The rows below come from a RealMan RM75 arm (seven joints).
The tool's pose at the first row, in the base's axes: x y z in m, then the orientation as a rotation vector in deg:
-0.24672 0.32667 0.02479 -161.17 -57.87 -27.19
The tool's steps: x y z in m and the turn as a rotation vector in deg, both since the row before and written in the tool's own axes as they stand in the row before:
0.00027 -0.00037 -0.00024 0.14 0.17 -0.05
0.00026 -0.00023 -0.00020 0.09 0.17 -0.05
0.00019 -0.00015 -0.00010 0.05 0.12 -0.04
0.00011 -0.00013 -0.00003 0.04 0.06 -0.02
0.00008 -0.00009 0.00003 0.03 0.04 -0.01
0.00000 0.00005 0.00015 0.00 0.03 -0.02
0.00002 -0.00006 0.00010 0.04 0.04 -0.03
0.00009 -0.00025 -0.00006 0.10 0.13 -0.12
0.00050 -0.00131 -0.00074 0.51 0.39 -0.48
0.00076 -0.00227 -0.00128 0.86 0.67 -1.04
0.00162 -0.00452 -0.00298 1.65 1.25 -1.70
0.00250 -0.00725 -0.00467 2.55 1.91 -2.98
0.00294 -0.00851 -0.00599 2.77 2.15 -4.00
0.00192 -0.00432 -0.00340 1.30 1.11 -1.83
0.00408 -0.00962 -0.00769 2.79 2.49 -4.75
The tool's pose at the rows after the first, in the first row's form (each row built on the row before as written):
-0.24682 0.32707 0.02511 -160.94 -57.90 -27.34
-0.24683 0.32736 0.02539 -160.75 -57.94 -27.52
-0.24681 0.32757 0.02555 -160.63 -57.97 -27.66
-0.24682 0.32773 0.02562 -160.56 -57.99 -27.72
-0.24681 0.32785 0.02562 -160.51 -58.00 -27.76
-0.24674 0.32784 0.02548 -160.49 -58.02 -27.80
-0.24674 0.32792 0.02539 -160.42 -58.05 -27.83
-0.24685 0.32815 0.02548 -160.22 -58.19 -27.96
-0.24752 0.32929 0.02636 -159.39 -58.78 -28.21
-0.24878 0.33117 0.02786 -157.89 -60.10 -28.68
-0.25142 0.33477 0.03132 -155.12 -62.16 -29.47
-0.25594 0.34020 0.03686 -150.64 -65.71 -30.66
-0.26182 0.34579 0.04401 -145.28 -70.37 -32.10
-0.26492 0.34837 0.04821 -142.68 -72.38 -32.85
-0.27225 0.35347 0.05762 -136.50 -77.51 -34.70

